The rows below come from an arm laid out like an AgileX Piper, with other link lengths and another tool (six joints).
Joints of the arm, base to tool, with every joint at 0 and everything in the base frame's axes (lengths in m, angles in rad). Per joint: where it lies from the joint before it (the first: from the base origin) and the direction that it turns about. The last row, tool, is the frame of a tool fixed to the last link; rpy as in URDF.
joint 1: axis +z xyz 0 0 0.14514
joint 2: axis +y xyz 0 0 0
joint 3: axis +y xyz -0.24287 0 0.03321
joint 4: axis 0.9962 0 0.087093 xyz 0.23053 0 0.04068
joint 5: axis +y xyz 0 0 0
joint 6: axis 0.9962 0 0.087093 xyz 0.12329 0 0.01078
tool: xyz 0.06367 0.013 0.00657 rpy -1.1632 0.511 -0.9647
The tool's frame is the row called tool.
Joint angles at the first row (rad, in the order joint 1, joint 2, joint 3, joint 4, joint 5, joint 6):
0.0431 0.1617 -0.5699 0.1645 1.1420 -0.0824
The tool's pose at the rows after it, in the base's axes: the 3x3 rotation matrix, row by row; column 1 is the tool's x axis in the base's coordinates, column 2 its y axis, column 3 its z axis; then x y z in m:
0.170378 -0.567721 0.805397; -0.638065 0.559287 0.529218; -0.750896 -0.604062 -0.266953; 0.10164 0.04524 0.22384
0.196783 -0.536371 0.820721; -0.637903 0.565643 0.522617; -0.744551 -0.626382 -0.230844; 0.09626 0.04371 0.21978
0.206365 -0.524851 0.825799; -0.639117 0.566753 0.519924; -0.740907 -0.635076 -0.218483; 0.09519 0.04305 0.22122
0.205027 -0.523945 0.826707; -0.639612 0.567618 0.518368; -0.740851 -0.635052 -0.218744; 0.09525 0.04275 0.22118
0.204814 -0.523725 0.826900; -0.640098 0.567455 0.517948; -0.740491 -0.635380 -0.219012; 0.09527 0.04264 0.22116
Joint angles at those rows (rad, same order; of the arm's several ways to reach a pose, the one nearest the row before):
0.0430 0.0824 -0.5080 0.1646 1.1420 -0.0753
0.0431 0.0000 -0.4744 0.1564 1.1465 -0.0655
0.0430 -0.0158 -0.4744 0.1528 1.1466 -0.0637
0.0430 -0.0158 -0.4744 0.1510 1.1466 -0.0620
0.0430 -0.0158 -0.4744 0.1503 1.1466 -0.0620

